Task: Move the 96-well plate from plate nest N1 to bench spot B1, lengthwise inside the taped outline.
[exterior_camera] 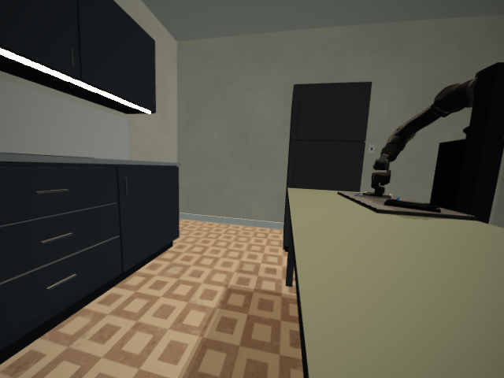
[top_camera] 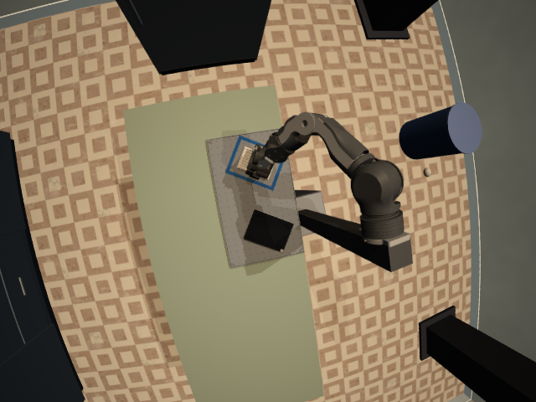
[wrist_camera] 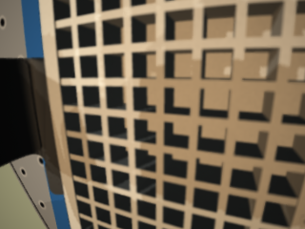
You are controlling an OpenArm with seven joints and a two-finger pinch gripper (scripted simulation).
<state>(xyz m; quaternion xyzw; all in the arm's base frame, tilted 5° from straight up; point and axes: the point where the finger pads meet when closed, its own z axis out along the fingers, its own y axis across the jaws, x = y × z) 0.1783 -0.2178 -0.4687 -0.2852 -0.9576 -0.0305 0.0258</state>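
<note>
My gripper is now right at the cream 96-well plate. The rest, counted from my hand: black plate nest N1: 1 cm ahead, 26 cm to the left.
</note>
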